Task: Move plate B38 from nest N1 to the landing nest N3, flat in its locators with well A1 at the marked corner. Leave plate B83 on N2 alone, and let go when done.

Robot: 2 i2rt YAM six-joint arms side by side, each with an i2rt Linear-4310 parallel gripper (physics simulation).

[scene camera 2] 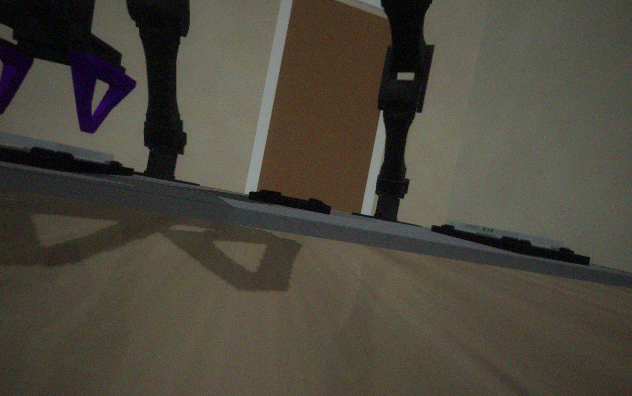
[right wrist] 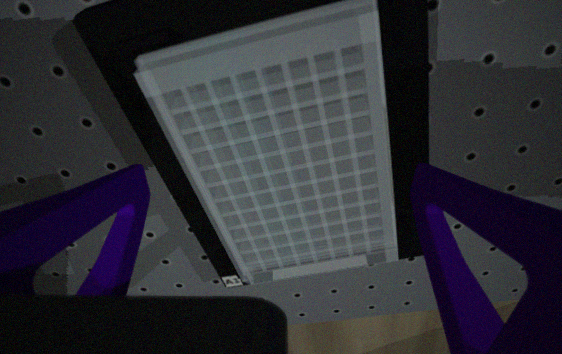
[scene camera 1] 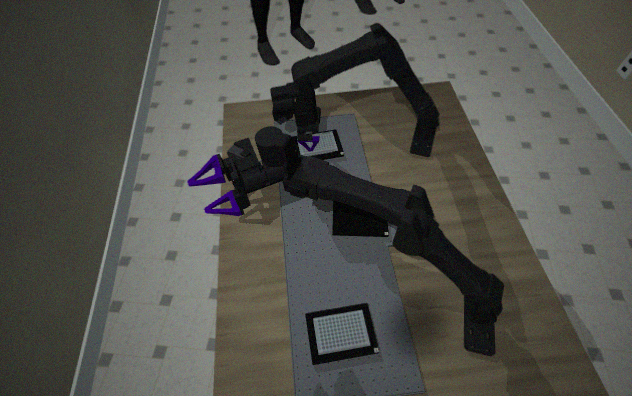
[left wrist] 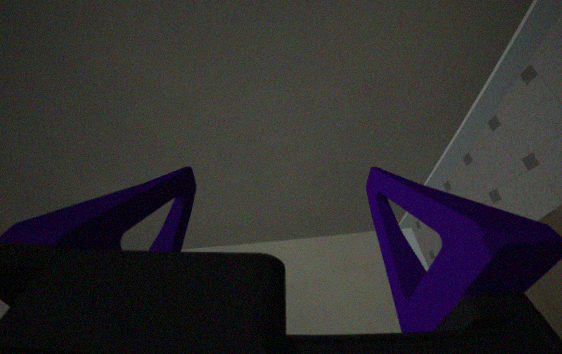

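Observation:
A clear-lidded well plate [scene camera 1: 328,141] [scene camera 2: 95,155] [right wrist: 300,150] lies in a black nest [scene camera 1: 341,145] [right wrist: 407,125], its A1 tag [right wrist: 232,281] at one corner. My right gripper [scene camera 1: 310,146] [scene camera 2: 46,122] [right wrist: 280,178] is open above it, fingertips clear of the plate. Another plate [scene camera 1: 342,331] [scene camera 2: 520,238] lies in the nest [scene camera 1: 311,340] at the bottom of scene camera 1. The middle nest [scene camera 1: 355,222] [scene camera 2: 290,201] shows no plate; my left arm partly hides it. My left gripper [scene camera 1: 197,197] [left wrist: 281,176] is open and empty, away from the plates. Plate and nest names are unreadable.
The nests stand on a grey perforated board [scene camera 1: 330,275] [scene camera 2: 350,230] on the wooden table [scene camera 1: 250,300] [scene camera 2: 350,325]. My left arm [scene camera 1: 360,190] reaches across the board above the middle nest, close to my right arm's wrist. Dark legs [scene camera 1: 262,30] stand behind the table.

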